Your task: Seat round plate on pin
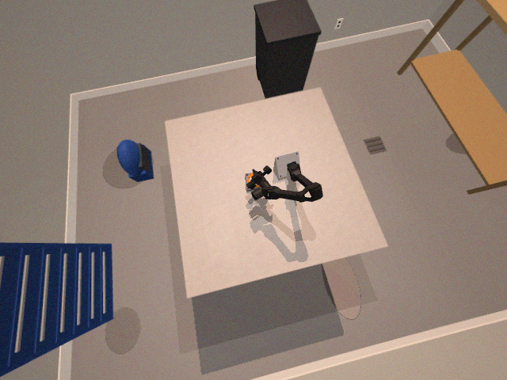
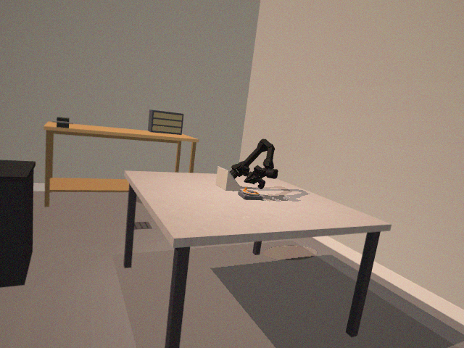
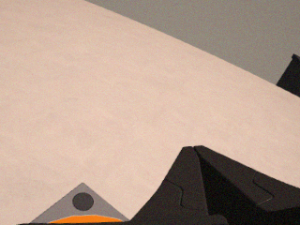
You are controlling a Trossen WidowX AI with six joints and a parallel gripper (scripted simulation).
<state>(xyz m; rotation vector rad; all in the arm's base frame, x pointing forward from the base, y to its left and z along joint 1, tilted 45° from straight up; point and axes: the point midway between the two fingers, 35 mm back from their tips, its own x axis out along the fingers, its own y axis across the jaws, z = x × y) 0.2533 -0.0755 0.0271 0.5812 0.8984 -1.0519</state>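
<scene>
My gripper tip is now 10 mm short of the grey base, 50 mm to the right of it and 80 mm above it.
</scene>
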